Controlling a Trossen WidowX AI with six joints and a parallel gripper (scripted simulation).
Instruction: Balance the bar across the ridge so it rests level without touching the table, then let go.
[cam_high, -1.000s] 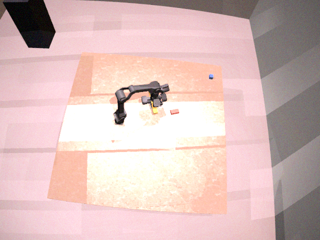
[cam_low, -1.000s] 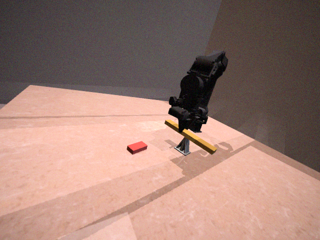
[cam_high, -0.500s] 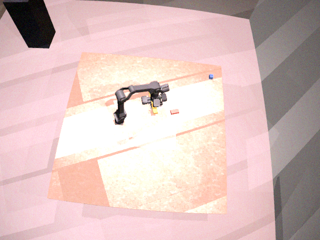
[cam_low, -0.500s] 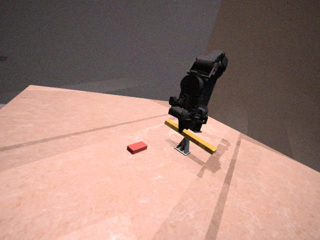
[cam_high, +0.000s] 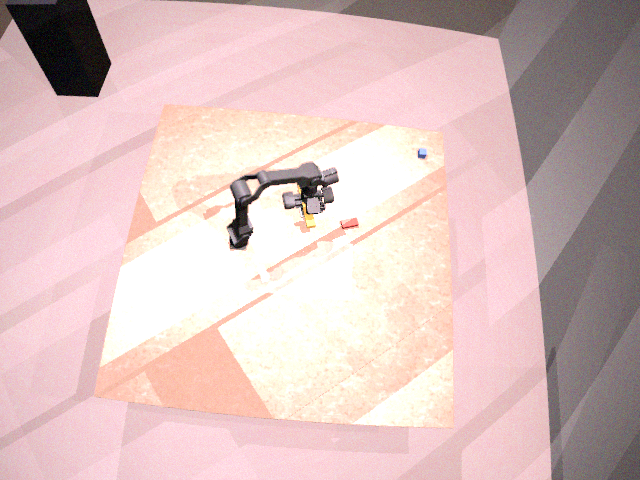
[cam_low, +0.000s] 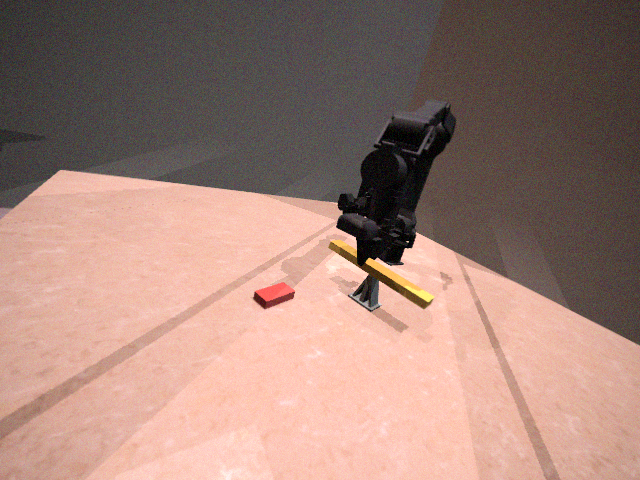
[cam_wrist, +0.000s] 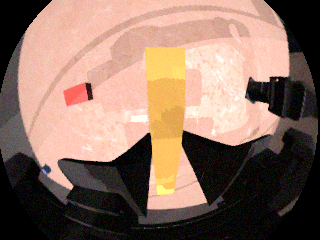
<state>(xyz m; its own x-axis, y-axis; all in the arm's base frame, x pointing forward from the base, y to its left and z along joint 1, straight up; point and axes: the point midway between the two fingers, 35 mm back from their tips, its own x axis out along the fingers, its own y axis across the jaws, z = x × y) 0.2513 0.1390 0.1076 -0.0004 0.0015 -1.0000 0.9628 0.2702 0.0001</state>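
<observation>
The yellow bar is 1 cm behind my gripper tip and 3 cm to the left of it. Round my gripper tip: blue cube 49 cm ahead, 36 cm to the left, 6 cm below; red block 18 cm ahead, 2 cm to the right, 6 cm below.
</observation>
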